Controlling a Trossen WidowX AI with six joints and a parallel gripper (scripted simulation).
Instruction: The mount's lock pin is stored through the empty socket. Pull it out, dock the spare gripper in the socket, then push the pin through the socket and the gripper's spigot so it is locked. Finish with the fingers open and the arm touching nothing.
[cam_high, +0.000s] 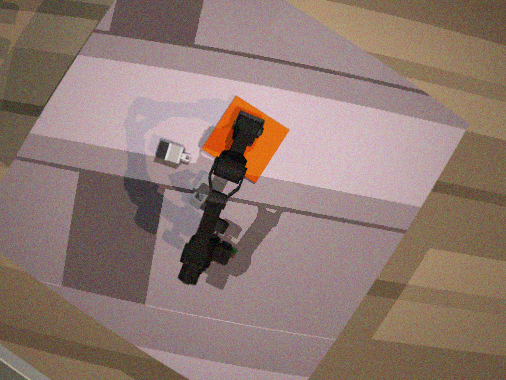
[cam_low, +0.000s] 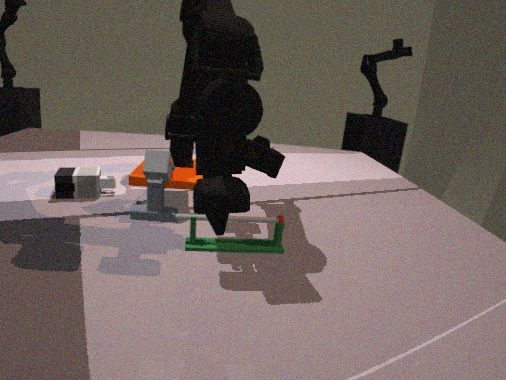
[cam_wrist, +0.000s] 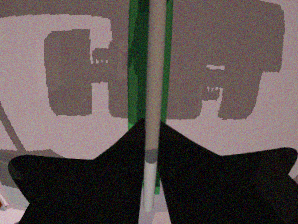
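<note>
Now: the green rack 20 mm to the left of my gripper tip. Round my gripper tip: grey mount (120 mm behind, 100 mm to the right, 30 mm above); spare gripper (250 mm to the right, 190 mm behind).
</note>
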